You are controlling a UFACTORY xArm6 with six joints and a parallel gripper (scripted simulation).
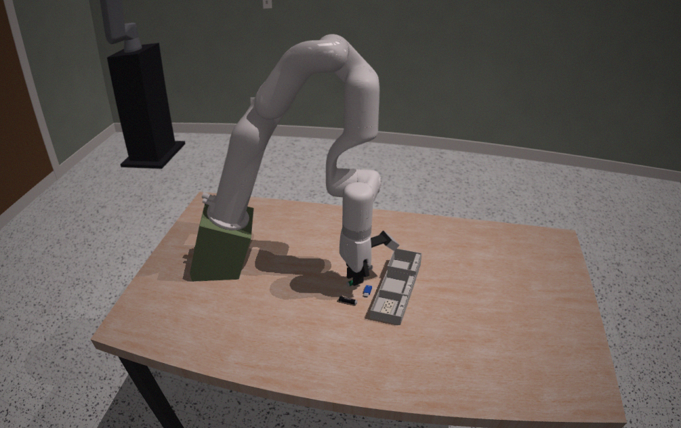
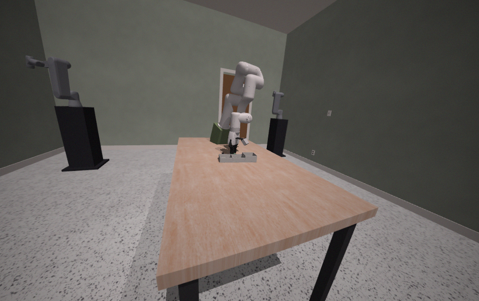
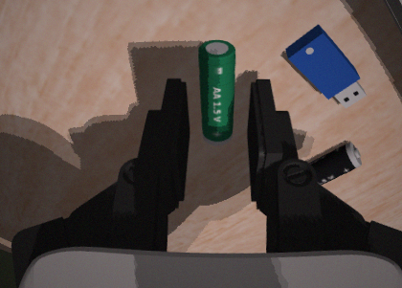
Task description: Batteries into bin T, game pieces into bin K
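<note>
The green battery is 30 mm below my hand. The rest, counted from my hand: black battery 10 mm behind, 80 mm to the right, 30 mm below; grey object 30 mm ahead, 70 mm to the left, 30 mm below; blue item 40 mm ahead, 30 mm to the right, 30 mm below.
</note>
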